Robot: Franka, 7 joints.
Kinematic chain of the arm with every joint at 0, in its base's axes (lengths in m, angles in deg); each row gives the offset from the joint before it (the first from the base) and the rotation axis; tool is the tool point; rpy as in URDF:
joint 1: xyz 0 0 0.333 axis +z
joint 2: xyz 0 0 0 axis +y
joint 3: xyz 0 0 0.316 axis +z
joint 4: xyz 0.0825 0 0 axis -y
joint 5: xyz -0.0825 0 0.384 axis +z
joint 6: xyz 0 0 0 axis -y
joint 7: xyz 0.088 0 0 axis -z
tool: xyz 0 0 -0.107 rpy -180 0 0
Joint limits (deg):
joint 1: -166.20..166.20
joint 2: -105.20..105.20
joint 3: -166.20..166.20
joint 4: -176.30..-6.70
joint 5: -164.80..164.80
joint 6: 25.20..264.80
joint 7: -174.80..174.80
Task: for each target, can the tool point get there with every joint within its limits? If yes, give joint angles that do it. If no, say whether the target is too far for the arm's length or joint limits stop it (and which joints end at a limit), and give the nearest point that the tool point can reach.
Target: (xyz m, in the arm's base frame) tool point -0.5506 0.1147 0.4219
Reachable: yes | joints 86.35 79.62 98.99 -123.55 100.64 146.78 81.22
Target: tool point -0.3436 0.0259 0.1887
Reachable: yes | joints 99.33 -75.94 100.65 -153.10 56.51 111.42 -72.11
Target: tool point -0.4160 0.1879 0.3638
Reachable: yes | joints 51.92 46.90 106.76 -146.06 66.40 156.68 126.33
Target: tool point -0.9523 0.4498 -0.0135
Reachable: no: too far | nearest point -0.7369 0.3480 0.0649 | short by 0.251 m
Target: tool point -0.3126 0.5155 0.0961
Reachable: yes | joints 88.40 50.95 30.68 -115.56 -17.87 175.65 -96.45
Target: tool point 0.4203 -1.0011 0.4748
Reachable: no: too far | nearest point 0.3293 -0.7843 0.4441 | short by 0.237 m
